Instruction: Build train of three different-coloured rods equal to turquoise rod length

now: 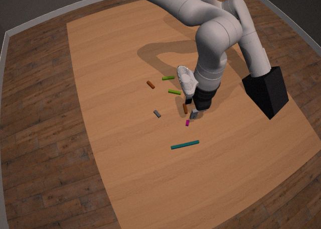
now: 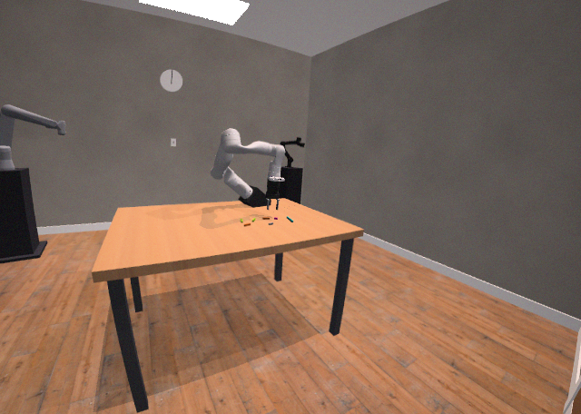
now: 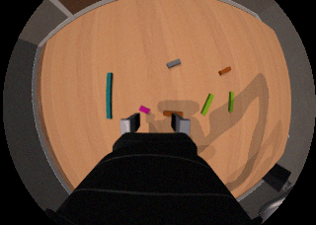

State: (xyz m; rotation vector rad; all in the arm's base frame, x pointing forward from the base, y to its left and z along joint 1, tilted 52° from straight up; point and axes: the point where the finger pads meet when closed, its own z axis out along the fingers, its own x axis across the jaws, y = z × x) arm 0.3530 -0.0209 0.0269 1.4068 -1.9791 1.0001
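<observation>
Now: the magenta rod 70 mm below my hand, 20 mm to the left of it and 20 mm ahead of it. From my hand the other things lie so: turquoise rod 80 mm to the left, 70 mm below, 70 mm ahead; grey rod 90 mm ahead, 70 mm to the right, 70 mm below.
</observation>
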